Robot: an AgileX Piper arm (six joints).
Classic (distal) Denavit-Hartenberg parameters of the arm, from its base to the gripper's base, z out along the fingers. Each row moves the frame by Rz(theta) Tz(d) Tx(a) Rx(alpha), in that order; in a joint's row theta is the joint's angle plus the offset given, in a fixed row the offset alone. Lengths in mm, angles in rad.
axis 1: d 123; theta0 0; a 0; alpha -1.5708
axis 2: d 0; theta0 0.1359; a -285.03; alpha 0
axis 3: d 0; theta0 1.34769; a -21.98; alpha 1.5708
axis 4: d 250.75; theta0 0; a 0; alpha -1.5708
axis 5: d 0; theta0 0; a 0; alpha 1.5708
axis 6: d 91; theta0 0; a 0; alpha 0
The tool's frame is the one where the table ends.
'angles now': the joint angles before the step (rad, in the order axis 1, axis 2, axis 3, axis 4, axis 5, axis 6). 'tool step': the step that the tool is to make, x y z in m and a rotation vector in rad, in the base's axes. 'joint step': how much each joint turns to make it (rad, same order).
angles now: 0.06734 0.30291 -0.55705 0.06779 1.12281 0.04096
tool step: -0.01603 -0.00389 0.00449 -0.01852 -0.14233 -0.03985
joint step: -0.02980 -0.11188 0.00210 -0.02662 -0.03130 -0.00269
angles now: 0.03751 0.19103 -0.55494 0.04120 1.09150 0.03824
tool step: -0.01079 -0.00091 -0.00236 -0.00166 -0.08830 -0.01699
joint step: -0.01485 -0.08262 0.01838 -0.00427 -0.02394 -0.00117
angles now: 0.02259 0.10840 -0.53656 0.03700 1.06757 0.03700
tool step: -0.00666 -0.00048 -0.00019 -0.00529 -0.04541 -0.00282
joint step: -0.00233 -0.04353 0.00256 -0.00401 -0.00422 -0.00335
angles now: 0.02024 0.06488 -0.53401 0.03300 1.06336 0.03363
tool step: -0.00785 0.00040 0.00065 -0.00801 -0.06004 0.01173
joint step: 0.00004 -0.05005 -0.00001 0.00724 -0.00926 -0.01741
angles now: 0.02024 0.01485 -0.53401 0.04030 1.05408 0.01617
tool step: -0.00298 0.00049 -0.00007 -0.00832 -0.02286 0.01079
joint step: 0.00002 -0.01942 0.00082 0.00706 -0.00348 -0.01615
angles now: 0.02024 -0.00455 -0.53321 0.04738 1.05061 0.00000
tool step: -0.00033 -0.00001 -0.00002 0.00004 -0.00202 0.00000
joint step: 0.00004 -0.00202 0.00001 -0.00004 -0.00001 0.00003
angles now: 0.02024 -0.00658 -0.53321 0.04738 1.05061 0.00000
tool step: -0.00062 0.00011 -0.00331 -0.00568 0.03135 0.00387
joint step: 0.00001 0.00002 0.00370 0.00080 0.02800 -0.00543
